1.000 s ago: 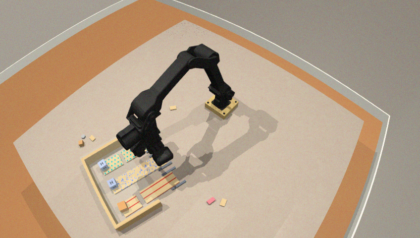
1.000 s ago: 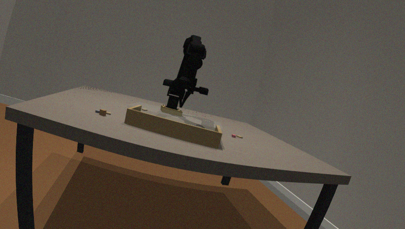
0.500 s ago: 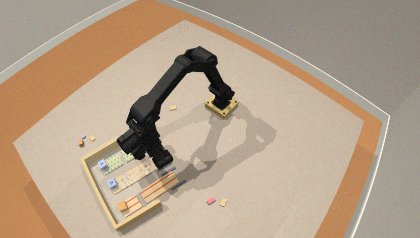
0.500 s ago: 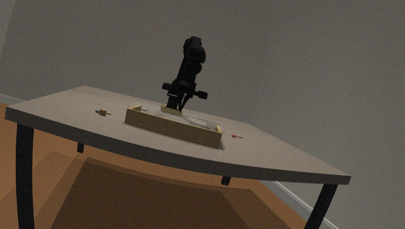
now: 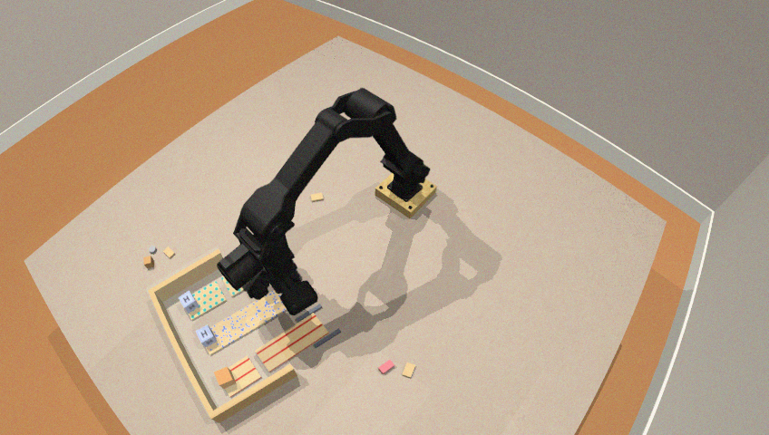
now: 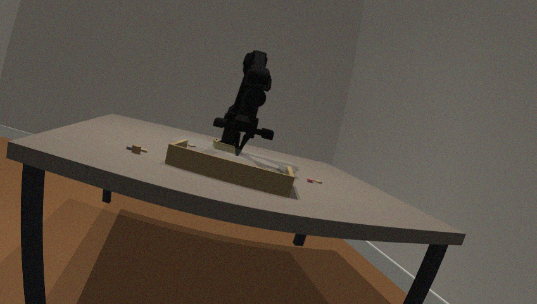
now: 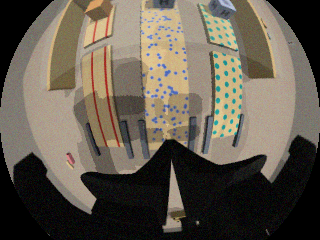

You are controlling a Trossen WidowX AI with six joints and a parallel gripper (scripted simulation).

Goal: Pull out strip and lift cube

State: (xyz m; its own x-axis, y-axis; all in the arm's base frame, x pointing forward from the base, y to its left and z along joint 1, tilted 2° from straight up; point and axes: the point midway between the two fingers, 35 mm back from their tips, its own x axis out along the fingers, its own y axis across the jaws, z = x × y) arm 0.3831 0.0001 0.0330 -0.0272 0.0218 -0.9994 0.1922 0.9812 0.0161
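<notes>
Now: the red-lined strip 70 mm ahead of my gripper tip, 80 mm to the left of it and 30 mm below it. Also, from my gripper tip: pink block 20 mm behind, 260 mm to the left, 30 mm below.
</notes>
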